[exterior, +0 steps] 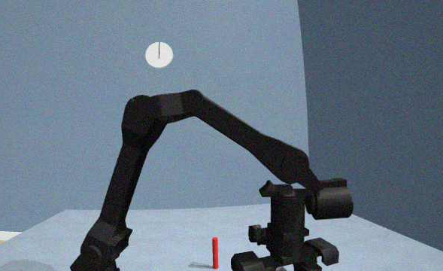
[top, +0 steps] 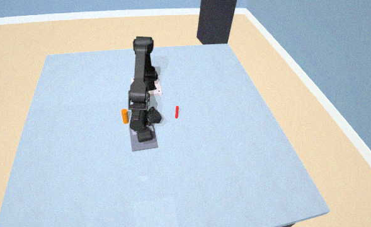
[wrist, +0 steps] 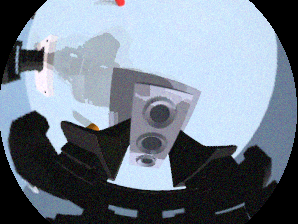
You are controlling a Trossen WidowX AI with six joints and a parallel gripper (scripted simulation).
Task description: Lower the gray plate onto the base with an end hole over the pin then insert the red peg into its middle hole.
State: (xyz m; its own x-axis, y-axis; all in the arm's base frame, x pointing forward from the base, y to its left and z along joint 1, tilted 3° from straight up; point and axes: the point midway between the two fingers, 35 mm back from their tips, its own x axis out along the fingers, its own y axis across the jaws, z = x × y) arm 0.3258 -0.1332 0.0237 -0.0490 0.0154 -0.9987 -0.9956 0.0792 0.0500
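The gray square base lies 2 cm to the left of my gripper tip and 2 cm below it. Also, from my gripper tip: plate (3 cm above).
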